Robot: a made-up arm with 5 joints.
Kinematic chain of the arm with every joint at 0, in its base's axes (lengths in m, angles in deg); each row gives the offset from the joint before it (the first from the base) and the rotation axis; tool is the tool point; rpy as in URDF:
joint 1: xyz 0 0 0.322 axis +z
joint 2: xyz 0 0 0 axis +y
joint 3: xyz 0.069 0 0.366 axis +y
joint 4: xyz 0.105 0 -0.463 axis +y
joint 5: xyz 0.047 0 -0.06 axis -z
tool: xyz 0 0 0 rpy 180 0 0
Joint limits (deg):
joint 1: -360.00..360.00
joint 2: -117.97..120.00
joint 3: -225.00..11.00
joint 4: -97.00..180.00
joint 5: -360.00..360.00
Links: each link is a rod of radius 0.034 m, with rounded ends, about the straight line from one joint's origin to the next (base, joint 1, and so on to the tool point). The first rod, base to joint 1, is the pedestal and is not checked.
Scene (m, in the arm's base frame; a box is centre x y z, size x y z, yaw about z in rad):
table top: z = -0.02
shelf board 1: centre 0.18 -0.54 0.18 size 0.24 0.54 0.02 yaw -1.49
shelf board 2: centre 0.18 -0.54 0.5 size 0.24 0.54 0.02 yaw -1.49
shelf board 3: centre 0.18 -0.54 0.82 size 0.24 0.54 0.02 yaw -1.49
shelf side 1: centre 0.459 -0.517 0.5 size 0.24 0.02 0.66 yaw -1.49
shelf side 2: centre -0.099 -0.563 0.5 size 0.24 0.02 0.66 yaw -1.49
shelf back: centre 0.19 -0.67 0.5 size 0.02 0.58 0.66 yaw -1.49
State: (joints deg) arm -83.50 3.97 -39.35 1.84 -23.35
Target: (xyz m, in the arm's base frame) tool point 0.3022 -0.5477 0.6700
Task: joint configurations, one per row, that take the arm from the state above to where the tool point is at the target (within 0.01 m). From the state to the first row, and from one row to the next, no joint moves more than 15 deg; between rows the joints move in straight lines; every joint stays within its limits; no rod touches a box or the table.
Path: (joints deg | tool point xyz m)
1: -82.99 -10.03 -25.10 1.18 -23.35 | 0.0524 -0.4258 0.3527
2: -82.49 -24.03 -10.85 0.53 -23.35 | 0.0441 -0.3347 0.3416
3: -69.58 -27.89 -20.29 0.14 -23.35 | 0.1329 -0.3569 0.4421
4: -56.68 -31.76 -29.73 -0.26 -23.35 | 0.2187 -0.3327 0.5538
5: -43.78 -35.62 -39.18 -0.65 -23.35 | 0.2795 -0.2679 0.6701
6: -49.56 -23.12 -50.81 -0.37 -23.35 | 0.3011 -0.3533 0.6874
7: -55.33 -10.61 -62.44 -0.09 -23.35 | 0.3100 -0.4482 0.6875
8: -61.11 1.89 -74.07 0.19 -23.35 | 0.3022 -0.5477 0.6699

